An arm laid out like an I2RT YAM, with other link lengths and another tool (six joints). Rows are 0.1 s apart.
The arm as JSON. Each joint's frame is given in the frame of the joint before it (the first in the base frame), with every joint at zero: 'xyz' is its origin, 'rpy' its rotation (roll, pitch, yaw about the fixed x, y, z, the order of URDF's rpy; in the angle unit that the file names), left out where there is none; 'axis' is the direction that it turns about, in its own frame. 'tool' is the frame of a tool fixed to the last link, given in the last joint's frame.
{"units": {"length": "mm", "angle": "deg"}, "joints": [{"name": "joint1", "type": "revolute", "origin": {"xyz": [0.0, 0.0, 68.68]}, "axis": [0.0, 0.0, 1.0]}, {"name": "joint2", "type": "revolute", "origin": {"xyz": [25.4, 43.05, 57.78], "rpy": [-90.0, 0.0, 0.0]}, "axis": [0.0, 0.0, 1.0]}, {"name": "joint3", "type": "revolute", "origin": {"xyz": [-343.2, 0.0, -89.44], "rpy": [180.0, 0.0, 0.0]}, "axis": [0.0, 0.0, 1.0]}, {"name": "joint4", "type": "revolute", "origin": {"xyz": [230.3, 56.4, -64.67]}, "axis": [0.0, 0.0, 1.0]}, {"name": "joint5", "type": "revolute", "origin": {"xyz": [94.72, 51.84, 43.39], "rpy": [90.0, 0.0, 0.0]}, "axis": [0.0, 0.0, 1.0]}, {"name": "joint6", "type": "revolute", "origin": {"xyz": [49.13, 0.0, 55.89], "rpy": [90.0, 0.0, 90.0]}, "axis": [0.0, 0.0, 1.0]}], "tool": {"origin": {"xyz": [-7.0, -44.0, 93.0], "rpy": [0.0, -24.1, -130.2]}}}
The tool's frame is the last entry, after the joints.
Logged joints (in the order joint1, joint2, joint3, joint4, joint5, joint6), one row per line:
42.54, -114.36, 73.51, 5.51, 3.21, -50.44
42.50, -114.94, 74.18, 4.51, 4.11, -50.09
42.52, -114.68, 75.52, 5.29, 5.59, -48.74
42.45, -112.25, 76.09, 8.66, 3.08, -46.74
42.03, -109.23, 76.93, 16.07, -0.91, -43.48
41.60, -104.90, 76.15, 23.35, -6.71, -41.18
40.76, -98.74, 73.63, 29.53, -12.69, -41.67
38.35, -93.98, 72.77, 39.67, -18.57, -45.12
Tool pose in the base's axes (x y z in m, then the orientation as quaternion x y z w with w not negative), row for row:
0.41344, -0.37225, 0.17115, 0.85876, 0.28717, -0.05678, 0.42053
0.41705, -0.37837, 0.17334, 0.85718, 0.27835, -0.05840, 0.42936
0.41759, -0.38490, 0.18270, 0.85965, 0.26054, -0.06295, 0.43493
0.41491, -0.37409, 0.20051, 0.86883, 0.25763, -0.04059, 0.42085
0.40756, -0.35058, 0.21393, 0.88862, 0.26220, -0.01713, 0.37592
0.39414, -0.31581, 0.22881, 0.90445, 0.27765, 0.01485, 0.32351
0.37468, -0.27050, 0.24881, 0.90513, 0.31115, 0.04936, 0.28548
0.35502, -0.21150, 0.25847, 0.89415, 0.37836, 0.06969, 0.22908
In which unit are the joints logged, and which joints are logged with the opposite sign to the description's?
The joints are logged in degrees. Opposite sign: joint1, joint2, joint4.
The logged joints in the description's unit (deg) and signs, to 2 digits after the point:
-42.54, 114.36, 73.51, -5.51, 3.21, -50.44
-42.50, 114.94, 74.18, -4.51, 4.11, -50.09
-42.52, 114.68, 75.52, -5.29, 5.59, -48.74
-42.45, 112.25, 76.09, -8.66, 3.08, -46.74
-42.03, 109.23, 76.93, -16.07, -0.91, -43.48
-41.60, 104.90, 76.15, -23.35, -6.71, -41.18
-40.76, 98.74, 73.63, -29.53, -12.69, -41.67
-38.35, 93.98, 72.77, -39.67, -18.57, -45.12

